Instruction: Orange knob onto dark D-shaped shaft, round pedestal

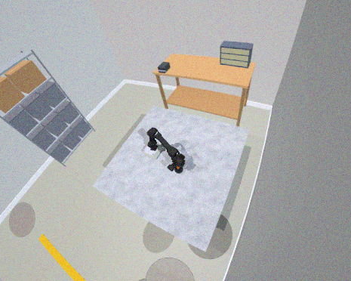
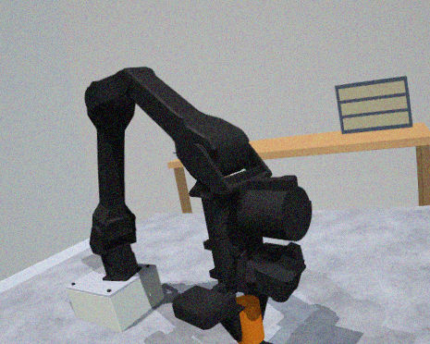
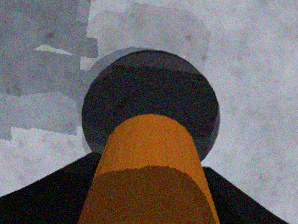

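Right now my gripper tip is 20 mm below the orange knob. Also, from my gripper tip: round dark pedestal (40 mm below).
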